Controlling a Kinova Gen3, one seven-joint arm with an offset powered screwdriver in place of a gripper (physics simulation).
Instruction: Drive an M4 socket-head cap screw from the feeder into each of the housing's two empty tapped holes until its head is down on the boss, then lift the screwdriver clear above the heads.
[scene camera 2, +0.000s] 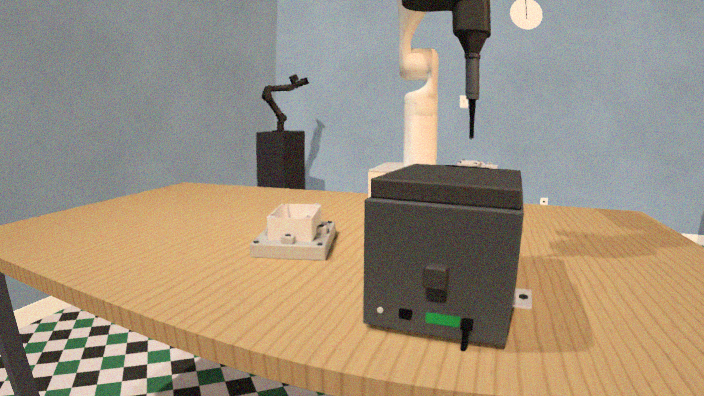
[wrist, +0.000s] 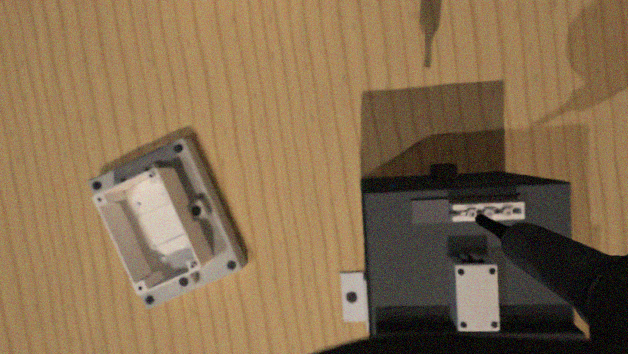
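The housing (scene camera 2: 292, 252) (wrist: 212, 273) is a light grey base with a pale open-topped box on it. It stands left of the feeder in both views. One small boss (scene camera 2: 287, 238) shows on its front side, and a boss with a dark hole (wrist: 196, 210) shows beside the box. The feeder (scene camera 2: 440, 245) (wrist: 400, 275) is a dark box with a white strip (wrist: 520, 206) of small metallic parts on top. My screwdriver bit (scene camera 2: 471, 137) (wrist: 480, 219) points down, above the feeder in scene camera 2, and overlaps the strip's edge in the wrist view. No screw shows on its tip.
A white block (wrist: 477, 297) with dark corner holes shows at the feeder. A pale tab (scene camera 2: 523, 305) (wrist: 353, 312) sticks out at its side. A black cable (scene camera 2: 465, 340) hangs at its front. A dark pedestal (scene camera 2: 280, 160) with a small black arm stands behind the table (scene camera 2: 150, 240).
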